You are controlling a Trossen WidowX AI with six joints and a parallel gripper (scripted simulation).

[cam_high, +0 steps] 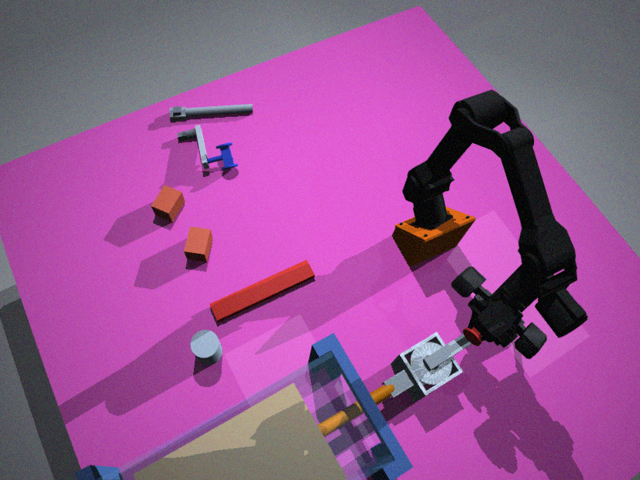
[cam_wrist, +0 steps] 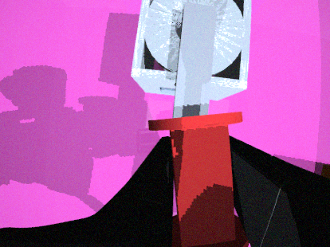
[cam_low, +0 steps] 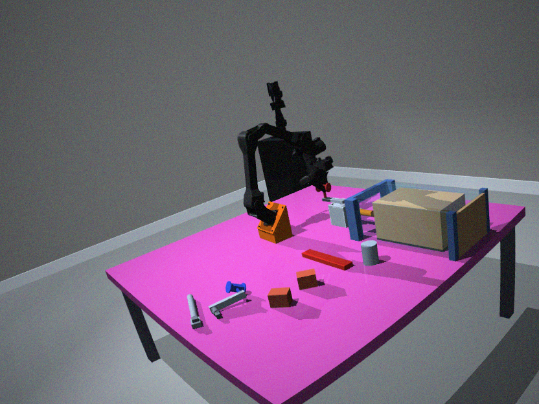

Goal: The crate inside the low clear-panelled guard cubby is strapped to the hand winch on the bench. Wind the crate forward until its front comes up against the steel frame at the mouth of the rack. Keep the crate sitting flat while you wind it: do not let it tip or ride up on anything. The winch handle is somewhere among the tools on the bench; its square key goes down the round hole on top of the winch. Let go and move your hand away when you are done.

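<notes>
Now: the winch handle 2 cm ahead of my gripper tip and 3 cm below it. Also, from my gripper tip: red knob (1 cm behind); then blue steel frame (24 cm ahead, 2 cm to the right, 3 cm below); then grey winch (7 cm ahead, 1 cm to the right, 10 cm below).
</notes>
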